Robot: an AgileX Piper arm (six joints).
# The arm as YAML. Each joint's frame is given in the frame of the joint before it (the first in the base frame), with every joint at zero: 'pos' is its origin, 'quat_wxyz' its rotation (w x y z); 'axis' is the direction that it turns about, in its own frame. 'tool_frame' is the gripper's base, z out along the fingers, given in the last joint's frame.
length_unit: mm
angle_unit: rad
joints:
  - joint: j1
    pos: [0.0, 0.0, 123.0]
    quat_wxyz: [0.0, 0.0, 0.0, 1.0]
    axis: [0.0, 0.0, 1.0]
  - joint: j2
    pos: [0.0, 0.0, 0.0]
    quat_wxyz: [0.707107, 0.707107, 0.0, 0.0]
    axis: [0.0, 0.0, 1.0]
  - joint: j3
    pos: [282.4, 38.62, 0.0]
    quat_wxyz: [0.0, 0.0, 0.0, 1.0]
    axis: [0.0, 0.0, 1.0]
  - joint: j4
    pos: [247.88, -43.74, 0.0]
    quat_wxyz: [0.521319, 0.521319, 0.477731, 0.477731]
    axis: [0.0, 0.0, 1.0]
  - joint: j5
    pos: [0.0, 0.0, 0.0]
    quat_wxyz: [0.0, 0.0, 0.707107, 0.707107]
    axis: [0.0, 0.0, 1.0]
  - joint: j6
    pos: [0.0, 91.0, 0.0]
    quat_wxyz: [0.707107, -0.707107, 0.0, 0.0]
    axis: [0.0, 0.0, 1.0]
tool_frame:
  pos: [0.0, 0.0, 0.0]
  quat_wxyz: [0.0, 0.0, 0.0, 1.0]
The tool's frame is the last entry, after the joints.
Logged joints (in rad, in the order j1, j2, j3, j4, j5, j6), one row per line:
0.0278 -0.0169 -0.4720 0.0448 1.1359 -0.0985
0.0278 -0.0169 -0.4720 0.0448 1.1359 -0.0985
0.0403 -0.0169 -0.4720 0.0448 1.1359 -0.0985
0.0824 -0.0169 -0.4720 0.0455 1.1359 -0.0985
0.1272 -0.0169 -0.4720 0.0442 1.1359 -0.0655
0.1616 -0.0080 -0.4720 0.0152 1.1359 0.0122
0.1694 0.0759 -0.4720 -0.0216 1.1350 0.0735
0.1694 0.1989 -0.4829 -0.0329 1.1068 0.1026
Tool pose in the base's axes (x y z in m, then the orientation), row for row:
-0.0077 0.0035 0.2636 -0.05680 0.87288 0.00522 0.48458
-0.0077 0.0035 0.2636 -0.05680 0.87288 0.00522 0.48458
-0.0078 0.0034 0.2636 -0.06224 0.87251 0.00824 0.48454
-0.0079 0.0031 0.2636 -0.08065 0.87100 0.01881 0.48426
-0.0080 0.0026 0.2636 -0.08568 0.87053 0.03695 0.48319
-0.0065 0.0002 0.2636 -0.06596 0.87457 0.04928 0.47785
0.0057 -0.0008 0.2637 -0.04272 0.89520 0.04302 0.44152
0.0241 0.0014 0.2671 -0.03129 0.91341 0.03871 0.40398
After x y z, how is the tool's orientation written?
As a quaternion, x y z w.
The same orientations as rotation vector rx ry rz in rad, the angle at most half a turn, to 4 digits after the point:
-0.1383 2.1253 0.0127
-0.1383 2.1253 0.0127
-0.1515 2.1244 0.0201
-0.1964 2.1210 0.0458
-0.2087 2.1209 0.0900
-0.1611 2.1357 0.1203
-0.1060 2.2219 0.1068
-0.0790 2.3064 0.0977

